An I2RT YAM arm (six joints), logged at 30 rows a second.
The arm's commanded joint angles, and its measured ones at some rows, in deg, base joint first. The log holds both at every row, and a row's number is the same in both.
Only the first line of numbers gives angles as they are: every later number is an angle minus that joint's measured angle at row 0.
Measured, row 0: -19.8 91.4 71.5 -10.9 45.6 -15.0
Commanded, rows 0 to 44: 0.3 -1.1 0.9 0.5 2.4 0.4; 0.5 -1.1 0.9 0.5 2.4 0.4; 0.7 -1.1 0.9 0.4 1.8 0.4; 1.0 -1.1 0.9 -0.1 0.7 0.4; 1.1 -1.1 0.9 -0.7 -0.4 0.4; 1.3 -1.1 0.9 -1.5 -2.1 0.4; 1.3 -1.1 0.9 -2.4 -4.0 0.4; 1.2 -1.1 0.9 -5.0 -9.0 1.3; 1.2 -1.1 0.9 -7.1 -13.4 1.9; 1.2 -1.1 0.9 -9.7 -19.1 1.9; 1.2 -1.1 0.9 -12.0 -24.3 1.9; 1.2 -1.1 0.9 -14.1 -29.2 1.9; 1.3 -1.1 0.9 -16.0 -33.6 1.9; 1.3 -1.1 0.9 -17.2 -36.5 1.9; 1.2 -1.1 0.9 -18.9 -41.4 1.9; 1.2 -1.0 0.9 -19.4 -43.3 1.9; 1.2 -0.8 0.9 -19.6 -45.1 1.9; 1.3 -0.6 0.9 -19.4 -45.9 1.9; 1.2 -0.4 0.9 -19.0 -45.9 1.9; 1.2 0.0 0.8 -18.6 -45.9 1.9; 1.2 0.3 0.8 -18.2 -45.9 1.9; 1.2 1.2 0.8 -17.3 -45.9 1.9; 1.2 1.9 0.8 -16.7 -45.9 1.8; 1.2 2.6 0.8 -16.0 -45.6 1.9; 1.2 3.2 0.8 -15.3 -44.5 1.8; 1.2 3.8 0.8 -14.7 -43.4 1.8; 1.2 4.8 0.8 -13.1 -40.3 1.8; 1.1 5.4 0.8 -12.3 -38.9 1.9; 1.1 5.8 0.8 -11.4 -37.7 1.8; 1.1 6.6 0.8 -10.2 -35.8 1.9; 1.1 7.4 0.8 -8.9 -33.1 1.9; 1.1 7.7 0.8 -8.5 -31.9 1.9; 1.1 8.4 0.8 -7.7 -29.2 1.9; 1.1 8.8 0.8 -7.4 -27.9 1.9; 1.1 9.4 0.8 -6.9 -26.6 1.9; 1.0 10.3 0.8 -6.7 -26.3 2.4; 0.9 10.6 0.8 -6.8 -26.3 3.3; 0.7 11.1 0.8 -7.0 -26.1 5.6; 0.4 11.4 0.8 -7.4 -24.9 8.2; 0.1 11.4 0.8 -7.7 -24.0 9.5; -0.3 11.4 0.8 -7.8 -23.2 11.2; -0.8 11.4 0.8 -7.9 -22.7 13.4; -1.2 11.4 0.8 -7.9 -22.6 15.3; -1.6 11.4 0.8 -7.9 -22.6 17.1; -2.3 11.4 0.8 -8.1 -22.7 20.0
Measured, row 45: -0.7 10.7 0.2 -7.8 -24.6 10.7
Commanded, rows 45 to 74: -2.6 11.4 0.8 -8.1 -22.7 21.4; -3.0 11.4 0.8 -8.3 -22.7 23.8; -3.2 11.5 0.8 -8.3 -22.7 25.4; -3.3 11.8 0.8 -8.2 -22.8 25.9; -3.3 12.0 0.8 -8.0 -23.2 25.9; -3.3 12.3 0.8 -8.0 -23.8 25.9; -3.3 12.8 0.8 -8.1 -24.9 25.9; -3.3 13.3 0.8 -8.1 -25.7 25.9; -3.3 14.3 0.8 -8.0 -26.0 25.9; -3.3 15.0 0.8 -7.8 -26.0 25.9; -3.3 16.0 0.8 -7.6 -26.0 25.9; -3.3 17.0 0.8 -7.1 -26.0 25.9; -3.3 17.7 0.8 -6.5 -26.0 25.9; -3.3 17.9 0.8 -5.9 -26.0 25.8; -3.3 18.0 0.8 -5.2 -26.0 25.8; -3.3 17.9 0.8 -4.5 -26.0 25.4; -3.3 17.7 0.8 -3.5 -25.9 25.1; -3.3 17.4 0.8 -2.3 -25.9 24.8; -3.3 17.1 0.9 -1.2 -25.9 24.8; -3.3 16.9 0.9 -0.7 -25.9 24.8; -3.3 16.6 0.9 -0.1 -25.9 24.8; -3.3 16.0 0.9 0.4 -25.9 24.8; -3.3 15.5 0.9 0.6 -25.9 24.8; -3.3 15.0 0.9 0.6 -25.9 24.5; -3.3 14.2 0.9 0.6 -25.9 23.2; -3.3 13.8 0.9 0.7 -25.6 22.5; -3.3 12.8 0.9 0.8 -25.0 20.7; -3.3 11.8 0.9 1.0 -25.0 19.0; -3.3 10.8 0.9 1.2 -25.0 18.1; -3.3 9.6 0.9 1.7 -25.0 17.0
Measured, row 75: -3.5 13.9 0.2 0.9 -25.5 21.2
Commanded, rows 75 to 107: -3.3 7.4 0.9 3.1 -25.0 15.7; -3.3 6.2 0.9 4.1 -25.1 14.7; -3.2 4.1 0.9 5.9 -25.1 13.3; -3.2 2.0 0.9 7.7 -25.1 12.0; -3.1 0.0 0.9 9.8 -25.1 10.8; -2.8 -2.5 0.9 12.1 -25.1 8.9; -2.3 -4.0 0.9 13.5 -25.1 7.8; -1.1 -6.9 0.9 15.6 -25.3 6.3; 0.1 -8.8 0.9 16.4 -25.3 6.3; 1.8 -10.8 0.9 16.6 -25.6 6.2; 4.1 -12.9 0.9 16.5 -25.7 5.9; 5.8 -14.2 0.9 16.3 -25.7 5.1; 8.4 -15.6 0.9 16.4 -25.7 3.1; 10.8 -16.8 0.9 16.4 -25.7 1.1; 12.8 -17.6 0.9 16.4 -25.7 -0.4; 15.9 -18.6 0.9 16.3 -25.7 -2.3; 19.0 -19.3 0.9 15.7 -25.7 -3.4; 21.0 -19.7 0.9 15.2 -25.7 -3.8; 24.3 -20.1 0.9 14.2 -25.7 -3.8; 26.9 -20.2 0.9 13.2 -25.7 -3.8; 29.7 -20.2 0.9 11.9 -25.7 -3.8; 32.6 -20.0 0.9 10.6 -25.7 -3.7; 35.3 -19.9 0.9 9.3 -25.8 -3.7; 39.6 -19.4 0.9 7.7 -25.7 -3.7; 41.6 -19.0 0.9 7.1 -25.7 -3.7; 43.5 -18.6 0.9 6.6 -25.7 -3.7; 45.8 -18.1 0.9 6.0 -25.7 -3.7; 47.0 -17.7 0.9 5.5 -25.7 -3.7; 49.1 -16.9 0.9 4.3 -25.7 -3.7; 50.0 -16.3 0.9 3.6 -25.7 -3.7; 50.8 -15.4 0.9 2.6 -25.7 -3.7; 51.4 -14.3 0.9 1.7 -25.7 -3.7; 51.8 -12.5 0.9 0.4 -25.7 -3.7
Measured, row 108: 50.7 -15.8 0.2 2.1 -26.2 -3.2
